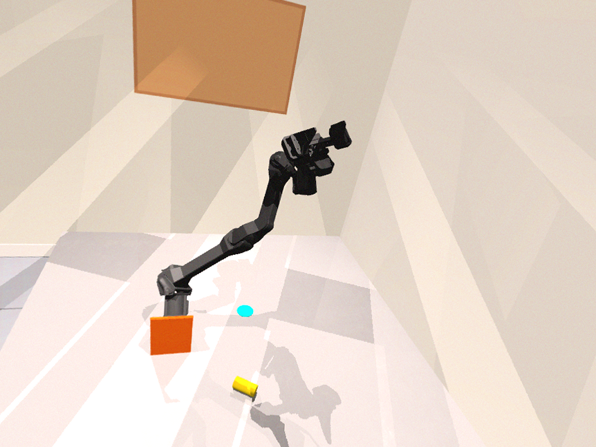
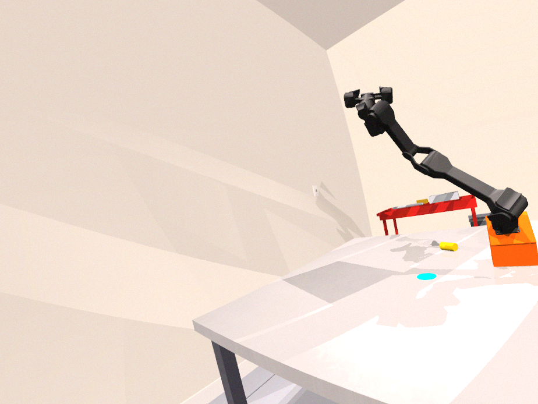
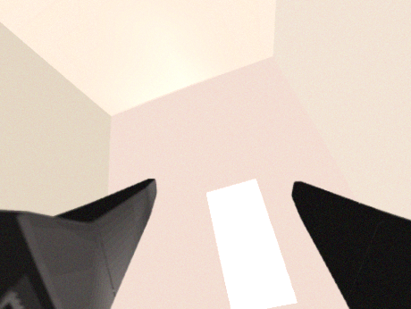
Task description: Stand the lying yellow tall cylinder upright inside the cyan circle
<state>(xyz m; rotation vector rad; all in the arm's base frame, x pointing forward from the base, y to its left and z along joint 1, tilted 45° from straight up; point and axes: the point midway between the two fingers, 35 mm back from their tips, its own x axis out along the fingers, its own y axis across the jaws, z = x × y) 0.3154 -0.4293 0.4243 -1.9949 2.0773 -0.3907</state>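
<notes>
The yellow cylinder is 14 cm behind my gripper tip, 16 cm to the right of it and 72 cm below it. The rest, counted from my gripper tip: cyan circle: 9 cm behind, 15 cm to the left, 74 cm below.
</notes>
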